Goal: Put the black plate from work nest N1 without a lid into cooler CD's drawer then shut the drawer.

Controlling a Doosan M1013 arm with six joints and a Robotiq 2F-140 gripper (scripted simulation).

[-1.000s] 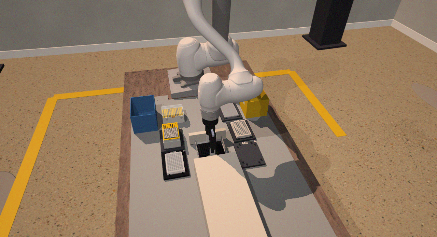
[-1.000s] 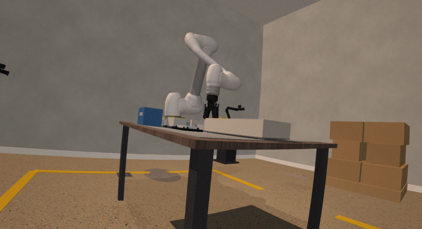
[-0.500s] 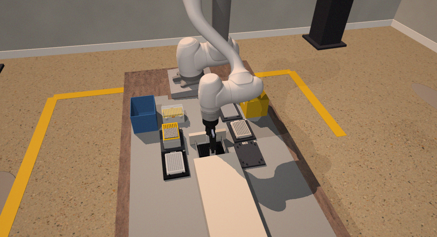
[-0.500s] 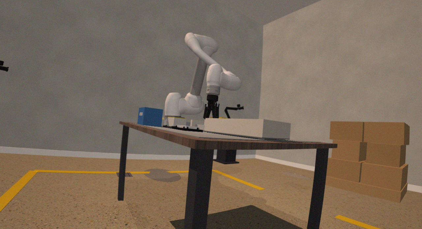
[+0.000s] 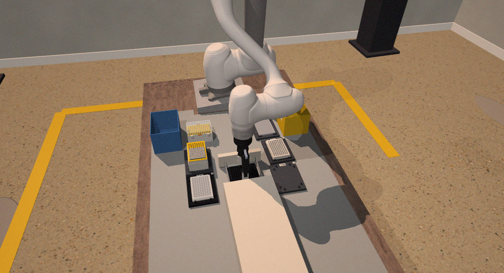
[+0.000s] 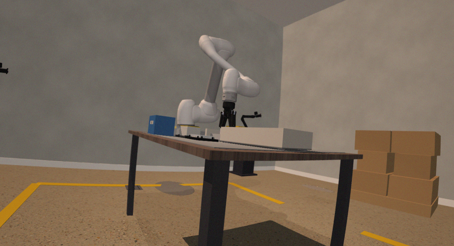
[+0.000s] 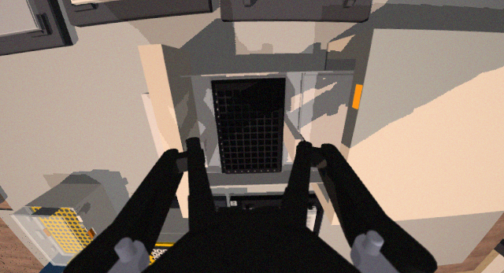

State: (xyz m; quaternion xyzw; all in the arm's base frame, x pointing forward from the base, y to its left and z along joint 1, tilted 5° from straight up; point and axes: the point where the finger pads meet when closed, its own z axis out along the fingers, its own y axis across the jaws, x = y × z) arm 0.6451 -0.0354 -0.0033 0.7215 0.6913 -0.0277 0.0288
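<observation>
Now: the black plate 2 cm below my hand. The rest, counted from my hand: work nest N1: 18 cm to the left, 6 cm ahead, 4 cm below; then cooler CD: 17 cm ahead, 1 cm to the right, 1 cm below; then drawer: 4 cm ahead, 2 cm below.
</observation>
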